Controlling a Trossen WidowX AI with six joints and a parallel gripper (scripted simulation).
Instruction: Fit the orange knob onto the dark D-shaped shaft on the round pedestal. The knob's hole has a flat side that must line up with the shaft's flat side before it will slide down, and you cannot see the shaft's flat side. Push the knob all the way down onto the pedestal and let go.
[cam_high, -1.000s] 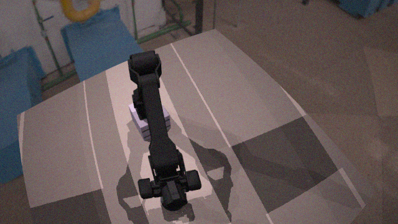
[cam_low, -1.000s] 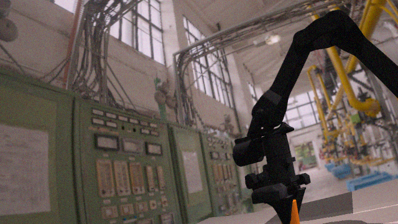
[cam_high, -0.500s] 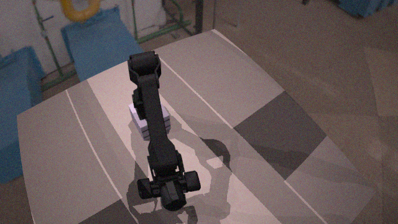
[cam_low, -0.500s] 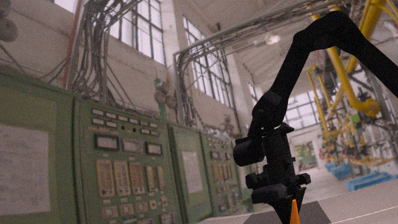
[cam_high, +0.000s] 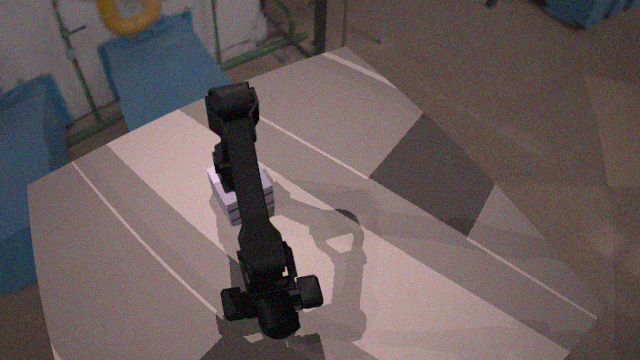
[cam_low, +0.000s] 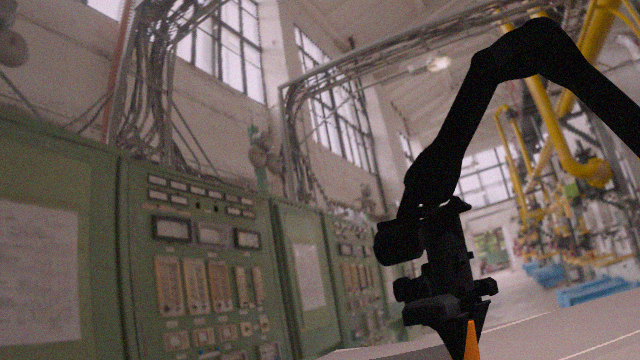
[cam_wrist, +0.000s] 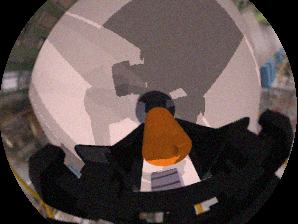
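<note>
My gripper tip is 2 cm below the orange knob. The rest, counted from my gripper tip: round pedestal (4 cm below).
</note>
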